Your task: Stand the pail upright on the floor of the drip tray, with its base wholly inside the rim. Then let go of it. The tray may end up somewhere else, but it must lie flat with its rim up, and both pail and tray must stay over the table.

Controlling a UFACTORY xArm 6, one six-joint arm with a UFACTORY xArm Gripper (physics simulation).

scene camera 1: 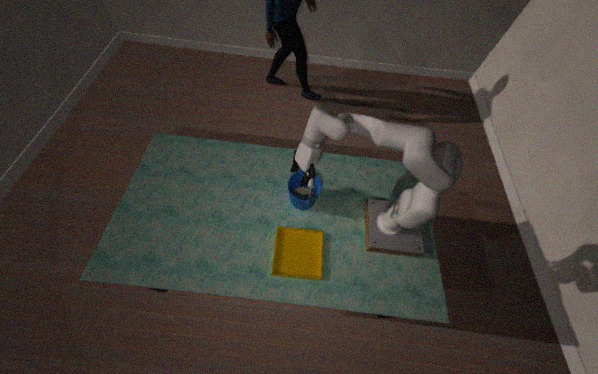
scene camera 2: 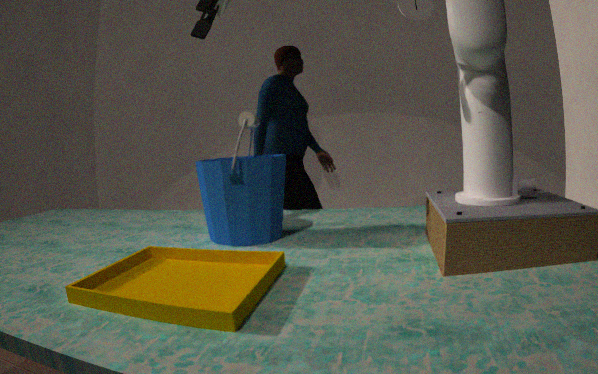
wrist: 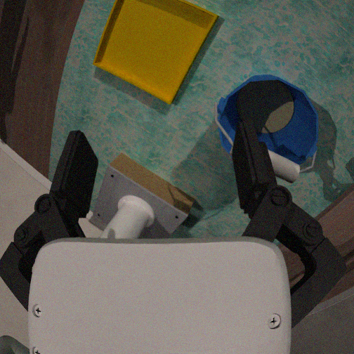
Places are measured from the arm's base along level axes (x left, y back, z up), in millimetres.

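Where they show: gripper, fingertip midpoint: (scene camera 1: 298, 178) (scene camera 2: 199, 24); arm's base at its link origin: (scene camera 1: 388, 223) (scene camera 2: 488, 200).
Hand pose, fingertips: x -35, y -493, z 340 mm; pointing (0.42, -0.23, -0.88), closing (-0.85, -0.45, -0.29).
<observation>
Each offset is from my fingertips to the top centre of the thing. "pt": to the spot under its first point. Level surfaces: height alone.
The blue pail {pt dz -304, dx -32, dy +41 mm} (scene camera 1: 303, 203) (scene camera 2: 242, 200) (wrist: 301, 120) stands upright on the table, behind the tray in the scene camera 2 view. Its bail stands up, with a pale grip {dz -175, dx -120, dy +62 mm} (scene camera 1: 311, 184) (scene camera 2: 246, 118) (wrist: 284, 166) above the rim. The yellow drip tray {dz -397, dx +196, dy +29 mm} (scene camera 1: 298, 254) (scene camera 2: 175, 285) (wrist: 150, 50) lies flat, rim up and empty, apart from the pail. My gripper (scene camera 1: 301, 172) (scene camera 2: 204, 20) (wrist: 159, 139) is open and empty, high above the table. In the wrist view, its right finger overlaps the pail's near edge and part of the grip; the left finger is well away from the pail.
The arm's base block (scene camera 1: 400, 243) (scene camera 2: 515, 245) (wrist: 112, 192) stands on the green table {dz -420 mm} (scene camera 1: 200, 225) (scene camera 2: 400, 310) (wrist: 200, 145), right of the pail and tray in both scene views. A person (scene camera 1: 290, 37) (scene camera 2: 287, 110) is on the floor beyond the table's far edge.
</observation>
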